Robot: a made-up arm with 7 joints. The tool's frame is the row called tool.
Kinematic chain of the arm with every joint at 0, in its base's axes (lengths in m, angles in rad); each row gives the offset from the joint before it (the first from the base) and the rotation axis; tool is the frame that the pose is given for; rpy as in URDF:
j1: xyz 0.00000 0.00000 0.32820 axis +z
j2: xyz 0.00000 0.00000 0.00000 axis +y
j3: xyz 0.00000 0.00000 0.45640 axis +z
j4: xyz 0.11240 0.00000 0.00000 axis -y
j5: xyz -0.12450 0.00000 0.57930 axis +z
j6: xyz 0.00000 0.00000 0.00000 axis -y
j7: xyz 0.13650 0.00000 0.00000 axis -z
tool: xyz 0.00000 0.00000 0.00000 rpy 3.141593 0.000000 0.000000
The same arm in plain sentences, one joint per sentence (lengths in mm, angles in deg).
The arm has seven revolute joints in a row. What follows holds with every joint at zero, and every direction is one of the base frame's.
The first joint is mounted 328.2 mm along +z from the base frame's origin and rotates about +z.
The second joint is mounted at the same point as the first joint and rotates about +y.
The third joint is mounted 456.4 mm along +z from the second joint and rotates about +z.
The fourth joint is mounted 112.4 mm along +x from the third joint and rotates about -y.
The fifth joint is mounted 124.5 mm along -x and 579.3 mm along +z from the fourth joint and rotates about +z.
The sixth joint is mounted at the same point as the fifth joint and rotates about -y.
The seventh joint is mounted 136.5 mm along +x from the sixth joint and rotates about -z.
The tool frame, which is the frame that the pose is given for, is mounted at the same point as the seventh joint; its axes are the base frame's turned by roll -180, pitch 0 and yaw 0 deg (as in URDF: about the fixed x, then y, then z).

